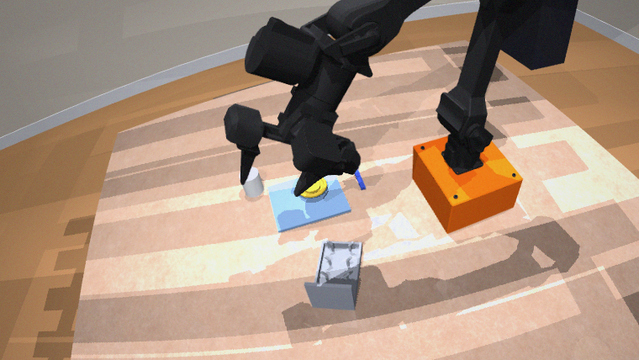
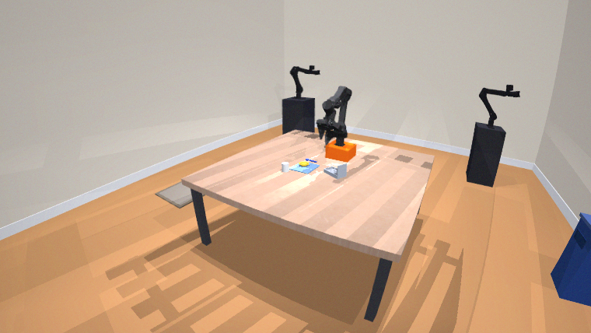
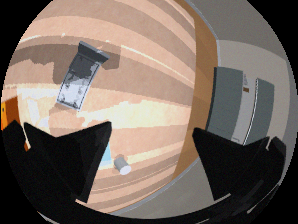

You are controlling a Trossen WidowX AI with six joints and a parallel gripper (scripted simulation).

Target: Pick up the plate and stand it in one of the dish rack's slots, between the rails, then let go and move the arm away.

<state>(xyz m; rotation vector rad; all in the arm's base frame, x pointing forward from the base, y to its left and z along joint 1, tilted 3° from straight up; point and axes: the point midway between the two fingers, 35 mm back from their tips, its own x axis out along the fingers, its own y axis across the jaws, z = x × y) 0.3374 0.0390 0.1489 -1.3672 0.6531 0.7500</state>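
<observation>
The yellow plate is 80 mm behind my gripper tip, 170 mm to the right of it and 190 mm below it. From my gripper tip the other things lie so: grey dish rack: 60 mm behind, 50 mm to the left, 180 mm below; light blue mat: 60 mm behind, 150 mm to the right, 200 mm below; cup: 40 mm ahead, 230 mm to the right, 180 mm below.
</observation>
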